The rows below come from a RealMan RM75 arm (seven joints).
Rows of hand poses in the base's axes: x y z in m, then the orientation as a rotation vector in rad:
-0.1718 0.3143 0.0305 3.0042 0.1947 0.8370
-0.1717 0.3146 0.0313 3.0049 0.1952 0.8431
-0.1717 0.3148 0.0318 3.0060 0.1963 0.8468
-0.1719 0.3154 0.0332 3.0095 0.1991 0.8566
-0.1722 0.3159 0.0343 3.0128 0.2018 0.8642
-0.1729 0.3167 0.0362 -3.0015 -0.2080 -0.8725
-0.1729 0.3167 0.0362 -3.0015 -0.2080 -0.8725
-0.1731 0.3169 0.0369 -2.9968 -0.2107 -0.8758
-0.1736 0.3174 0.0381 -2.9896 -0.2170 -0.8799
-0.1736 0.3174 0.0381 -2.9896 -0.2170 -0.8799
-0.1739 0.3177 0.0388 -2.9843 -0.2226 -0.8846
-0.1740 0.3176 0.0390 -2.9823 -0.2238 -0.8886
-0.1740 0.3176 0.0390 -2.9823 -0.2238 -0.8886
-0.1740 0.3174 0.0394 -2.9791 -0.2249 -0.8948
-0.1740 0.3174 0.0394 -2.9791 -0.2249 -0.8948
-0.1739 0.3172 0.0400 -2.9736 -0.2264 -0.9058
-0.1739 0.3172 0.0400 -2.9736 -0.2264 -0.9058
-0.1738 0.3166 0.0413 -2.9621 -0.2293 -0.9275
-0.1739 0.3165 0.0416 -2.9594 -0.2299 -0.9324
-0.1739 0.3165 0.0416 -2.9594 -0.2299 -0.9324
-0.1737 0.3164 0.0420 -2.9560 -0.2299 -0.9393
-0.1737 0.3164 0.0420 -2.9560 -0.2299 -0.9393
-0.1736 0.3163 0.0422 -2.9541 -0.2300 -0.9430
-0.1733 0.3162 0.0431 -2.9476 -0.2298 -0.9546
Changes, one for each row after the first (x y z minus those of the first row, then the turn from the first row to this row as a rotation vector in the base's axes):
0.0001 0.0003 0.0008 0.0024 -0.0035 0.0009
0.0001 0.0005 0.0013 0.0044 -0.0054 0.0022
-0.0001 0.0011 0.0027 0.0103 -0.0104 0.0054
-0.0004 0.0016 0.0038 0.0153 -0.0141 0.0084
-0.0011 0.0024 0.0057 0.0239 -0.0206 0.0154
-0.0011 0.0024 0.0057 0.0239 -0.0206 0.0154
-0.0013 0.0026 0.0064 0.0269 -0.0232 0.0182
-0.0018 0.0031 0.0076 0.0310 -0.0266 0.0238
-0.0018 0.0031 0.0076 0.0310 -0.0266 0.0238
-0.0021 0.0034 0.0083 0.0335 -0.0302 0.0284
-0.0022 0.0033 0.0085 0.0341 -0.0330 0.0294
-0.0022 0.0033 0.0085 0.0341 -0.0330 0.0294
-0.0022 0.0031 0.0089 0.0353 -0.0373 0.0306
-0.0022 0.0031 0.0089 0.0353 -0.0373 0.0306
-0.0021 0.0029 0.0095 0.0373 -0.0449 0.0324
-0.0021 0.0029 0.0095 0.0373 -0.0449 0.0324
-0.0020 0.0023 0.0108 0.0419 -0.0601 0.0359
-0.0021 0.0022 0.0111 0.0430 -0.0635 0.0367
-0.0021 0.0022 0.0111 0.0430 -0.0635 0.0367
-0.0019 0.0021 0.0115 0.0443 -0.0684 0.0372
-0.0019 0.0021 0.0115 0.0443 -0.0684 0.0372
-0.0018 0.0020 0.0117 0.0451 -0.0709 0.0376
-0.0015 0.0019 0.0126 0.0481 -0.0791 0.0385

